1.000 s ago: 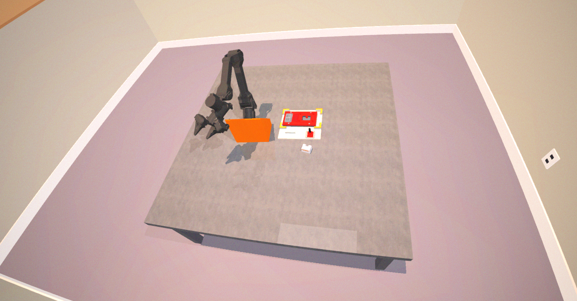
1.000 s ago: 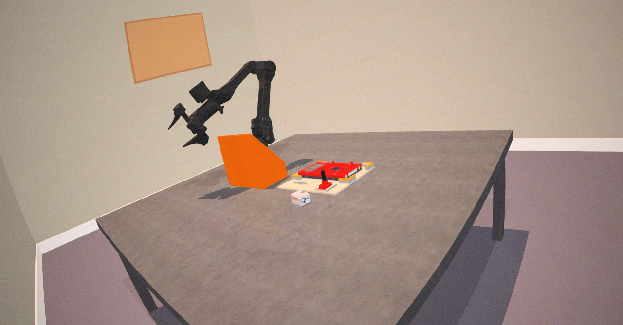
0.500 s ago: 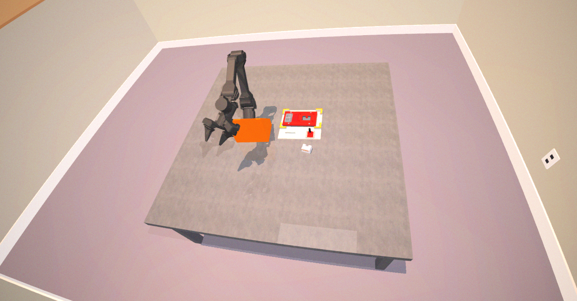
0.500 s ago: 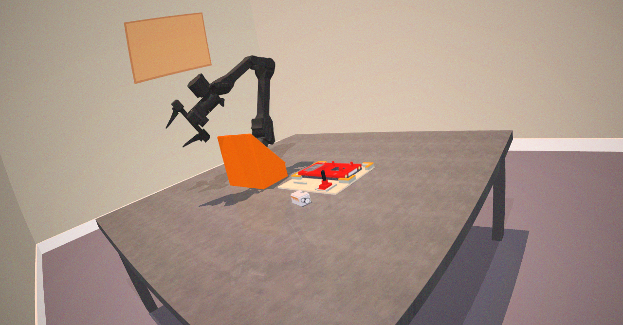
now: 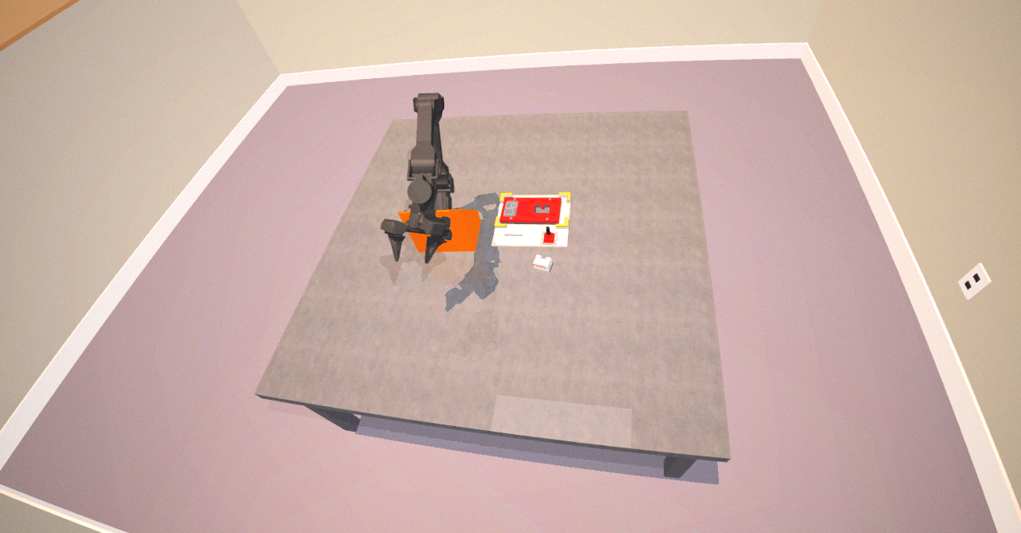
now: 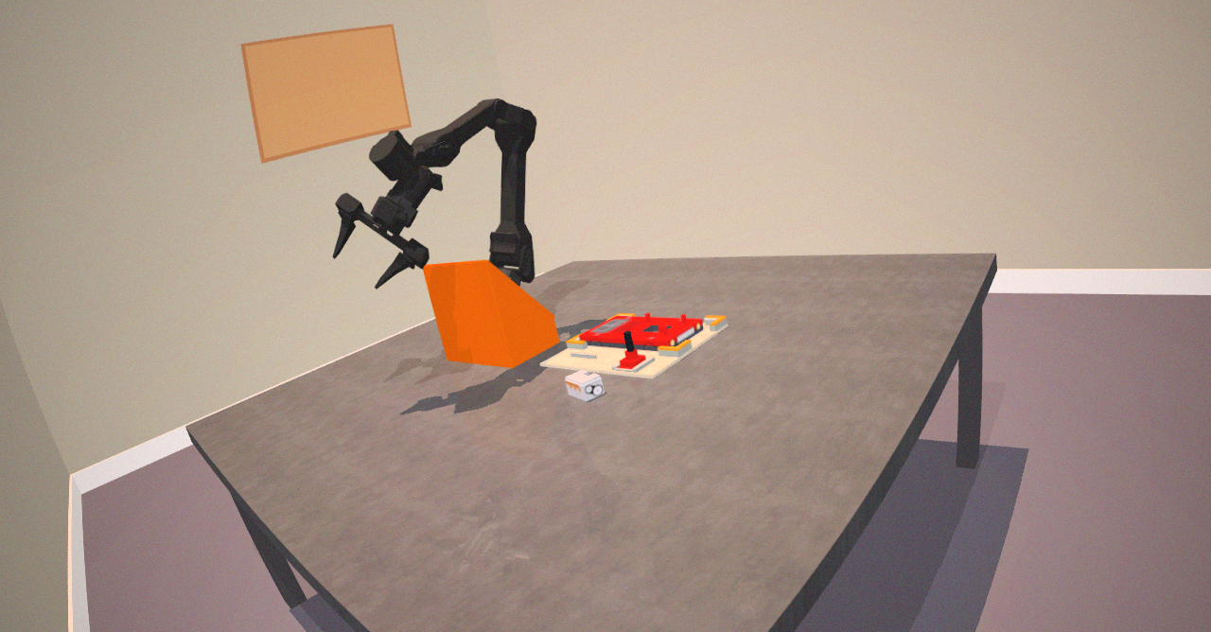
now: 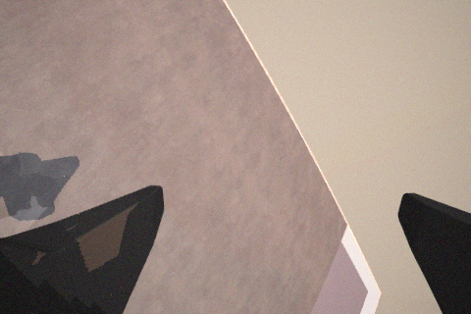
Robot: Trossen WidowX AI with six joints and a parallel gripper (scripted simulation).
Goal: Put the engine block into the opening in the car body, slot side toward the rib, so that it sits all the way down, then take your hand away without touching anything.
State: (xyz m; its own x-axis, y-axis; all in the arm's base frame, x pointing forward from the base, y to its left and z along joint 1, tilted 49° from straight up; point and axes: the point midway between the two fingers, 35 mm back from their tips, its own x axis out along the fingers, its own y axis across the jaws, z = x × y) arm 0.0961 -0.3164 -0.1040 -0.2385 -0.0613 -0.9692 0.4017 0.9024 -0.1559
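Right now the engine block is 29 cm ahead of my gripper tip, 20 cm to the left of it and 23 cm below it. Round my gripper tip: pale plate 23 cm ahead, 39 cm to the left, 24 cm below.
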